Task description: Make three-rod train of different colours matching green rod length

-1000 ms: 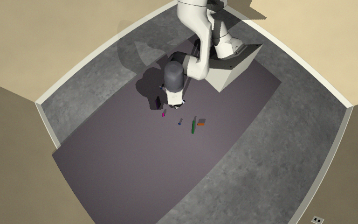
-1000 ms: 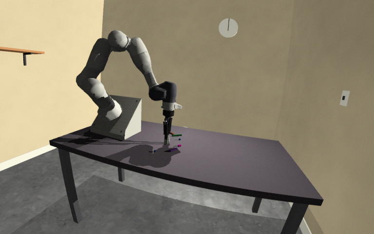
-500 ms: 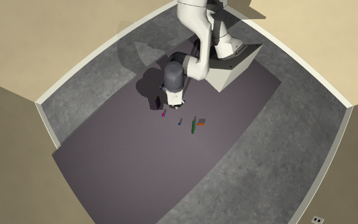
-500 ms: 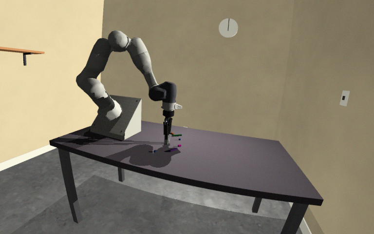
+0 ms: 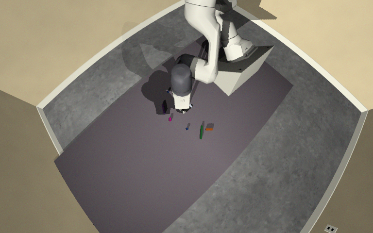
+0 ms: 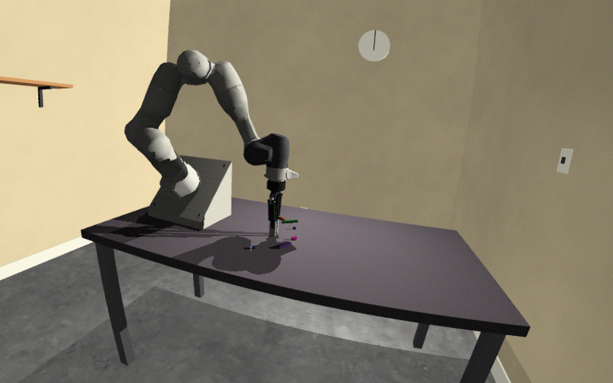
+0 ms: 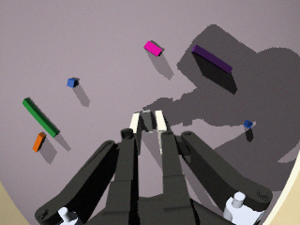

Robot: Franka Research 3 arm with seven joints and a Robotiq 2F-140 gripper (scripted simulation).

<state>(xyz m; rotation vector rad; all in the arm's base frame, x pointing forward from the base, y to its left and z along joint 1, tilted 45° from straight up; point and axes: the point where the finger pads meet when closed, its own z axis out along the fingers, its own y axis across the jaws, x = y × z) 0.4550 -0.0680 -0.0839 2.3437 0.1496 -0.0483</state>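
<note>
The grey rod lies 30 mm below my hand. From my hand the other things lie so: purple rod: 90 mm to the right, 90 mm ahead, 30 mm below; then green rod: 170 mm to the left, 30 mm below, 10 mm ahead; then magenta rod: 100 mm ahead, 30 mm below, 10 mm to the right.
</note>
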